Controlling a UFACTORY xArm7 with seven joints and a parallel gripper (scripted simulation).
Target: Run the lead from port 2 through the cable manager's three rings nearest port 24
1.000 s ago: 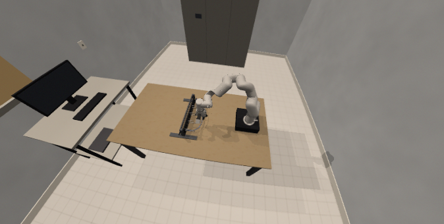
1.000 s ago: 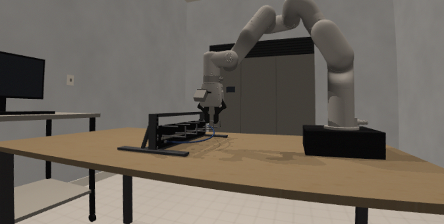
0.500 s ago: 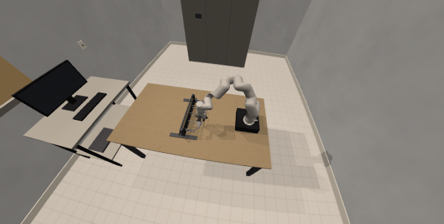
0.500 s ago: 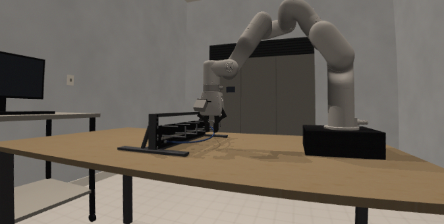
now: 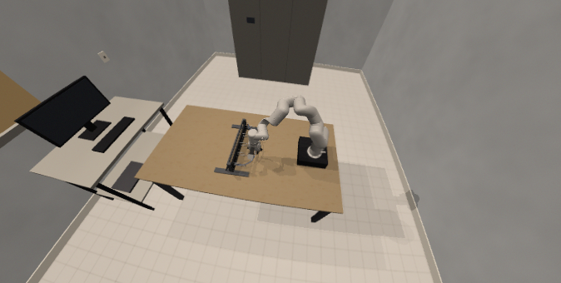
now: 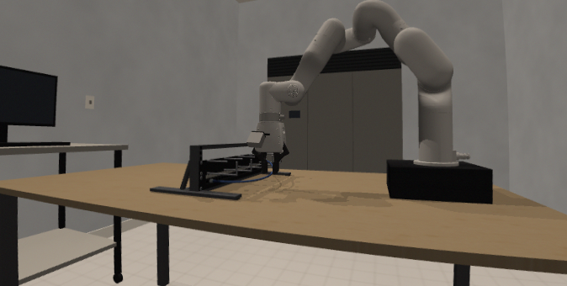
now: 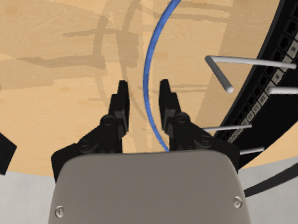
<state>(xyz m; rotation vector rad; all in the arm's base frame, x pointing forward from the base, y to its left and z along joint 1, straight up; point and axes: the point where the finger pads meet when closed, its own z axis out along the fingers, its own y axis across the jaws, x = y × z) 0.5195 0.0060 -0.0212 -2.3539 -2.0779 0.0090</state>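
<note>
Now: the black rack 16 cm ahead of my hand and 8 cm to the right of it.
</note>
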